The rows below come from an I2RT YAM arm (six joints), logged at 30 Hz.
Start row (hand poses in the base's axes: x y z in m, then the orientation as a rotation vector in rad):
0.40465 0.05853 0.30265 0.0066 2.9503 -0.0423
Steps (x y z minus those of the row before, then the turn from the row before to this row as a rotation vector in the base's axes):
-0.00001 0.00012 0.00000 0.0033 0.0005 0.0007
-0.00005 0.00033 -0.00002 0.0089 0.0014 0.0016
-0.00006 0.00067 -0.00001 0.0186 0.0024 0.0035
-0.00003 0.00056 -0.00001 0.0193 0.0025 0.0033
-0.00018 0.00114 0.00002 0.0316 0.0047 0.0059
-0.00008 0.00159 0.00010 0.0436 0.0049 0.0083
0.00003 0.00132 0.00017 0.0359 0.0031 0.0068
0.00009 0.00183 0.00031 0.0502 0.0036 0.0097
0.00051 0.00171 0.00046 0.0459 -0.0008 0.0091
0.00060 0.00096 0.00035 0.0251 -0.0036 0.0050
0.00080 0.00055 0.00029 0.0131 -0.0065 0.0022
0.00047 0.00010 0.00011 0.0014 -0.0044 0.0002
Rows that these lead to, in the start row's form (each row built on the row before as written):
0.40464 0.05865 0.30265 0.0060 2.9509 -0.0373
0.40459 0.05898 0.30263 0.0049 2.9524 -0.0240
0.40453 0.05965 0.30262 0.0023 2.9549 0.0039
0.40450 0.06021 0.30261 0.0001 2.9572 0.0329
0.40432 0.06135 0.30263 -0.0042 2.9611 0.0805
0.40424 0.06294 0.30273 -0.0105 2.9637 0.1464
0.40427 0.06426 0.30290 -0.0157 2.9638 0.2007
0.40436 0.06609 0.30321 -0.0233 2.9617 0.2766
0.40487 0.06780 0.30367 -0.0312 2.9541 0.3456
0.40547 0.06876 0.30402 -0.0360 2.9462 0.3828
0.40627 0.06931 0.30431 -0.0387 2.9373 0.4015
0.40674 0.06941 0.30442 -0.0396 2.9327 0.4030

